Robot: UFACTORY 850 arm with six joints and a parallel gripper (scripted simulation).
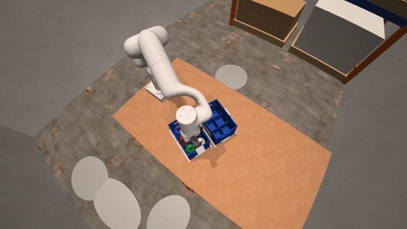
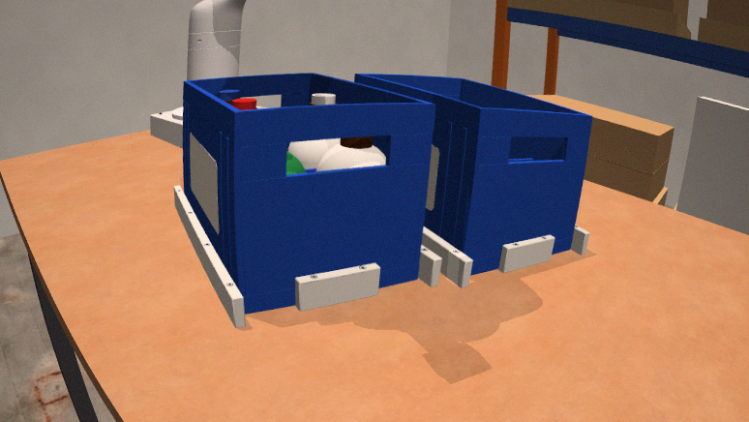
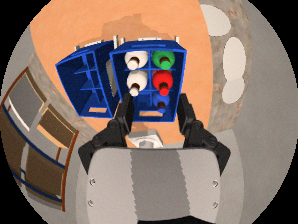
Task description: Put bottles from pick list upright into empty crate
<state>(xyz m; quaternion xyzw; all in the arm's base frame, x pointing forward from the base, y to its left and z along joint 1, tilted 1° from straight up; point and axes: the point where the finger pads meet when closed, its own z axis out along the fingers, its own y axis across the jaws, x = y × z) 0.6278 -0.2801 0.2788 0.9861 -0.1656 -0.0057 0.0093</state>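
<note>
Now: the green bottle 2 cm behind my hand, 2 cm to the right of it and 25 cm below it. Round my hand: white-label bottle: 8 cm behind, 10 cm to the left, 25 cm below; blue-label bottle: 18 cm behind, 4 cm to the left, 25 cm below; red bottle: 11 cm behind, 1 cm to the left, 25 cm below.
</note>
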